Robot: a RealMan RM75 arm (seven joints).
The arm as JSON. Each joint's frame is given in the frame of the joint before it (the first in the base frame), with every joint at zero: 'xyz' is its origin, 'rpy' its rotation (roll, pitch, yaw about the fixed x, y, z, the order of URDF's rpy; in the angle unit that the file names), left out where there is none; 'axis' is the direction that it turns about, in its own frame. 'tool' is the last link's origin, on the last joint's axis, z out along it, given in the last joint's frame.
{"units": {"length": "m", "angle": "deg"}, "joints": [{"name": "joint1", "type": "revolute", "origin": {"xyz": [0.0, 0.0, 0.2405]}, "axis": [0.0, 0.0, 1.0]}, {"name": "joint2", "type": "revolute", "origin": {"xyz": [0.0, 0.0, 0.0]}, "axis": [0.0, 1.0, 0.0]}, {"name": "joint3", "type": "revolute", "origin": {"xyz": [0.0, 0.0, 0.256]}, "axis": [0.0, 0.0, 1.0]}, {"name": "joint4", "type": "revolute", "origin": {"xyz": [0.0, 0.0, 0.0]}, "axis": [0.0, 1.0, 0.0]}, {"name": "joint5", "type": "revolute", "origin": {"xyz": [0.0, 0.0, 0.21]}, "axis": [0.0, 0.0, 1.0]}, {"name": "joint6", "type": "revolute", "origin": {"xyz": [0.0, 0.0, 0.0]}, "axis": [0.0, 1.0, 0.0]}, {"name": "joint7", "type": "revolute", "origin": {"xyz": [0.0, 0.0, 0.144]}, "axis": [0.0, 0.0, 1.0]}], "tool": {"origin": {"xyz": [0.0, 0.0, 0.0]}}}
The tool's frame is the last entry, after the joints.
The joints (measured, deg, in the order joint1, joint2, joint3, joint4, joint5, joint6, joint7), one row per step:
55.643 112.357 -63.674 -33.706 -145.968 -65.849 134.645
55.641 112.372 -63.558 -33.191 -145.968 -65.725 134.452
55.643 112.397 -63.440 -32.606 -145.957 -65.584 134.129
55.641 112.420 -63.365 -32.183 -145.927 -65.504 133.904
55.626 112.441 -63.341 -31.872 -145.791 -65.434 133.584
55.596 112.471 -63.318 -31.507 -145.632 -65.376 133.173
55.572 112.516 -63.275 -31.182 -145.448 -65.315 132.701
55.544 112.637 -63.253 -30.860 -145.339 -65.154 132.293
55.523 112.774 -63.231 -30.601 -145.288 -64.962 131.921
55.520 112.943 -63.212 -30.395 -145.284 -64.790 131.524
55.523 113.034 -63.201 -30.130 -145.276 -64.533 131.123
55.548 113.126 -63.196 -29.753 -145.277 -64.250 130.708
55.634 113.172 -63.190 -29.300 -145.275 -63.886 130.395
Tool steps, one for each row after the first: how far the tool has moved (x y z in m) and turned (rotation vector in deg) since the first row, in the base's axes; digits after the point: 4 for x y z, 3 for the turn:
0.0018 -0.0009 -0.0011 -0.197 0.018 -0.257
0.0038 -0.0020 -0.0025 -0.473 0.013 -0.448
0.0053 -0.0029 -0.0036 -0.697 0.030 -0.603
0.0062 -0.0036 -0.0046 -0.918 0.088 -0.589
0.0073 -0.0046 -0.0057 -1.218 0.147 -0.562
0.0082 -0.0055 -0.0070 -1.514 0.239 -0.450
0.0090 -0.0064 -0.0087 -1.773 0.296 -0.344
0.0096 -0.0072 -0.0104 -1.973 0.314 -0.193
0.0099 -0.0079 -0.0121 -2.205 0.297 0.041
0.0106 -0.0083 -0.0134 -2.333 0.223 0.269
0.0115 -0.0089 -0.0148 -2.510 0.128 0.451
0.0123 -0.0091 -0.0160 -2.580 0.029 0.570

